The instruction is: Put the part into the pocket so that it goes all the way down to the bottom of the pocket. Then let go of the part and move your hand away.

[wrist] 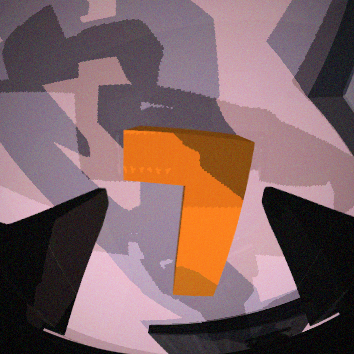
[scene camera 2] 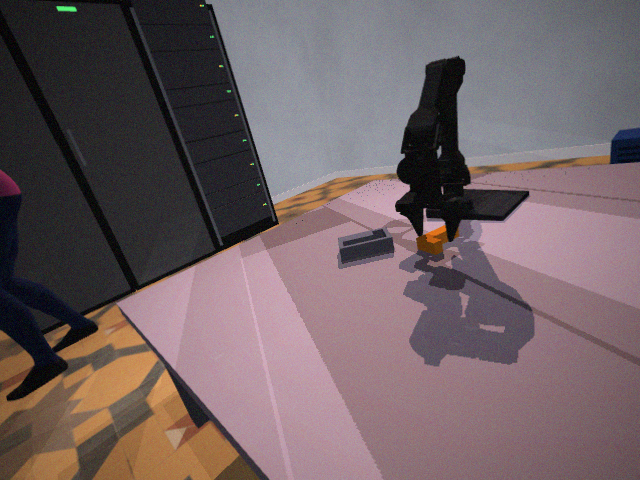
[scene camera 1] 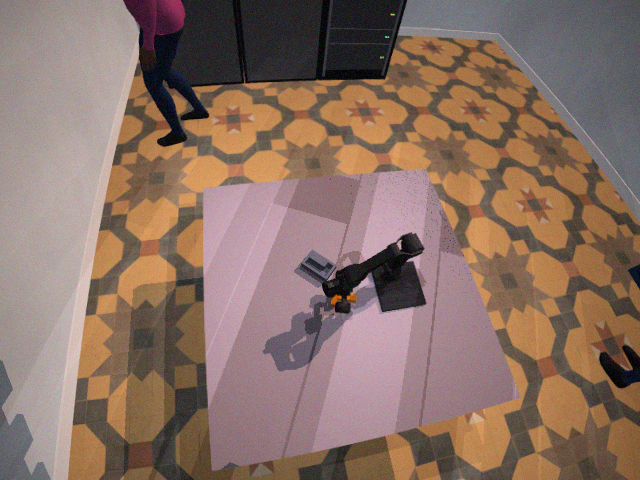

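Where they show: gripper, fingertip midpoint: (wrist: pixel 186 195) (scene camera 2: pixel 435 239) (scene camera 1: pixel 339 298); arm's base, link origin: (wrist: pixel 268 339) (scene camera 1: pixel 388 275).
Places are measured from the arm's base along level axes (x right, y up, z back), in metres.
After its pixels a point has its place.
Observation:
The orange L-shaped part (scene camera 1: pixel 352 298) {x -0.045, y 0.006, z -0.209 m} (scene camera 2: pixel 430 243) {x -0.025, y 0.003, z -0.304 m} (wrist: pixel 212 215) {x -0.014, y 0.006, z -0.253 m} lies flat on the table, its short arm pointing left in the wrist view. My gripper (scene camera 1: pixel 338 297) {x -0.023, y -0.003, z -0.265 m} (scene camera 2: pixel 436 238) {x -0.023, y -0.003, z -0.265 m} (wrist: pixel 186 195) {x -0.023, y -0.003, z -0.265 m} is open, pointing down close over the part, with one finger on each side of the long arm in the wrist view. Nothing is held. Whether the fingertips reach down beside the part is hard to tell. The grey block with the L-shaped pocket (scene camera 1: pixel 323 259) {x 0.174, y 0.013, z -0.264 m} (scene camera 2: pixel 367 252) {x 0.133, y -0.014, z -0.329 m} stands apart from the part, left of the gripper in both scene views. Part of the block (wrist: pixel 332 65) {x 0.098, y -0.010, z -0.305 m} shows at the wrist view's upper right.
The pink table top (scene camera 1: pixel 248 413) {x -0.336, y -0.023, z -0.772 m} (scene camera 2: pixel 289 361) {x 0.079, y -0.024, z -0.717 m} bears the arm's black base plate (scene camera 1: pixel 400 297) {x -0.115, y -0.007, z 0.009 m} (scene camera 2: pixel 491 205) {x -0.106, y -0.007, z -0.017 m}, to the right of the part in both scene views. Dark arm shadows fall across the table. Black cabinets (scene camera 1: pixel 279 41) (scene camera 2: pixel 77 103) and a person (scene camera 1: pixel 164 85) are beyond the table.

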